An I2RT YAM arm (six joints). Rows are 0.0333 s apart.
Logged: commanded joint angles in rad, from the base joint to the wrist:
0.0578, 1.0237, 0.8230, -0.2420, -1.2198, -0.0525
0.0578, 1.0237, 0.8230, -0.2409, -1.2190, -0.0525
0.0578, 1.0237, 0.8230, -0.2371, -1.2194, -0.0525
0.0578, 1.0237, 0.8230, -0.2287, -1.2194, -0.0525
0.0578, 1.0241, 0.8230, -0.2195, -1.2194, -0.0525
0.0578, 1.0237, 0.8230, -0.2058, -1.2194, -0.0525
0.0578, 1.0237, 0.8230, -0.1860, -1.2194, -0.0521
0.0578, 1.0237, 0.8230, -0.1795, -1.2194, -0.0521
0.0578, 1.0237, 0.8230, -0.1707, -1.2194, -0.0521
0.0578, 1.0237, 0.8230, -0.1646, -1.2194, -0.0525
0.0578, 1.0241, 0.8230, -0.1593, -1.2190, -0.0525
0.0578, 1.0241, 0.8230, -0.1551, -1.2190, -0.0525
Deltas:
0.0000, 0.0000, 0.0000, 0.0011, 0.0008, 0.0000
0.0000, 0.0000, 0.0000, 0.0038, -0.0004, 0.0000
0.0000, 0.0000, 0.0000, 0.0084, 0.0000, 0.0000
0.0000, 0.0004, 0.0000, 0.0092, 0.0000, 0.0000
0.0000, -0.0004, 0.0000, 0.0137, 0.0000, 0.0000
0.0000, 0.0000, 0.0000, 0.0198, 0.0000, 0.0004
0.0000, 0.0000, 0.0000, 0.0065, 0.0000, 0.0000
0.0000, 0.0000, 0.0000, 0.0088, 0.0000, 0.0000
0.0000, 0.0000, 0.0000, 0.0061, 0.0000, -0.0004
0.0000, 0.0004, 0.0000, 0.0053, 0.0004, 0.0000
0.0000, 0.0000, 0.0000, 0.0042, 0.0000, 0.0000

